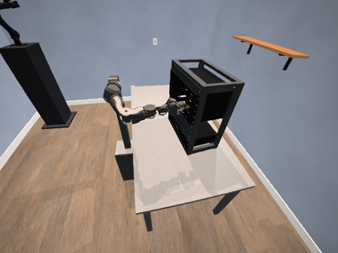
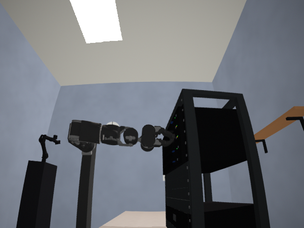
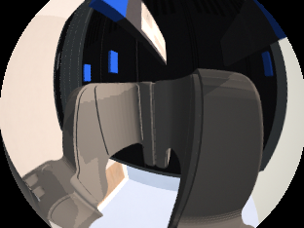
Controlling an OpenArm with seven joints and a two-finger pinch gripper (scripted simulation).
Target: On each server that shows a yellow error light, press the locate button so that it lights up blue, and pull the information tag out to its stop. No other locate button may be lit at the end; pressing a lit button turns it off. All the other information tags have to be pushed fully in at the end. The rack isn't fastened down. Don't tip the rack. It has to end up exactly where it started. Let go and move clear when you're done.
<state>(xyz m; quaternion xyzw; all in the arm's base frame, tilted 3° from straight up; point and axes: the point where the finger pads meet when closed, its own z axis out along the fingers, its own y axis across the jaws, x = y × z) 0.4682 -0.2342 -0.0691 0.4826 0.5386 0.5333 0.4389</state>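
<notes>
Now: the locate button 50 mm above my hand and 20 mm ahead of it. The rest, counted from my hand: information tag: 50 mm to the left, 50 mm above.
</notes>
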